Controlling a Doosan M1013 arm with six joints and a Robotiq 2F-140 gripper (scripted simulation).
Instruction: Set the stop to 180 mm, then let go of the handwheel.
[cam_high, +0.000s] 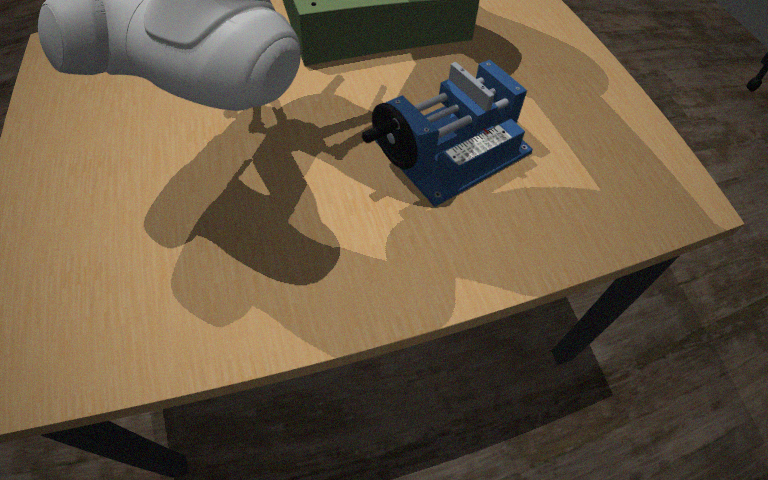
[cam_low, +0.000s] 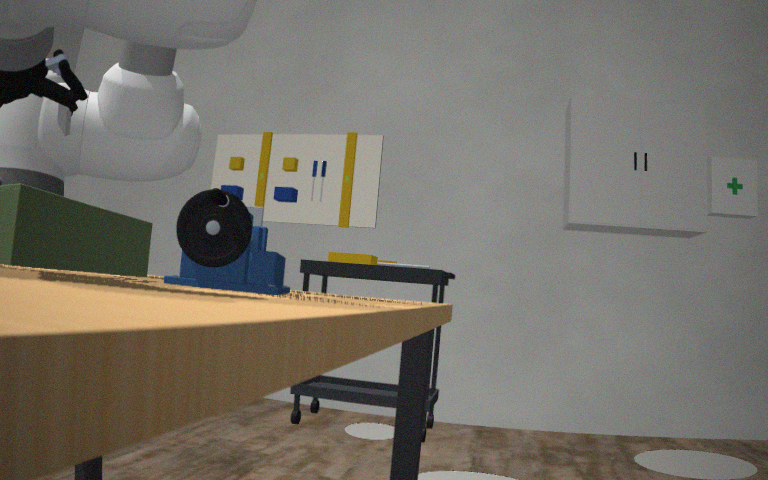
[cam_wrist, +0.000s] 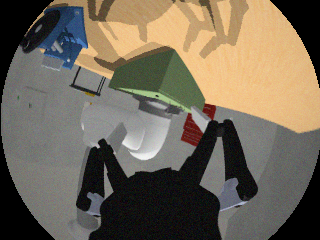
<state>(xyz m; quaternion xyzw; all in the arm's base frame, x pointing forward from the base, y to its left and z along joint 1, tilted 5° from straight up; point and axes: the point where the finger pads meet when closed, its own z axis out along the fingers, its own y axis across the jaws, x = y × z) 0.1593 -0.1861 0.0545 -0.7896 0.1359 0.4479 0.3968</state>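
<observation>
Right now the handwheel is 31 cm ahead of my hand, 5 cm to the left of it and 7 cm below it. From my hand the other things lie so: stop plate 28 cm ahead, 20 cm to the left, 8 cm below.
</observation>
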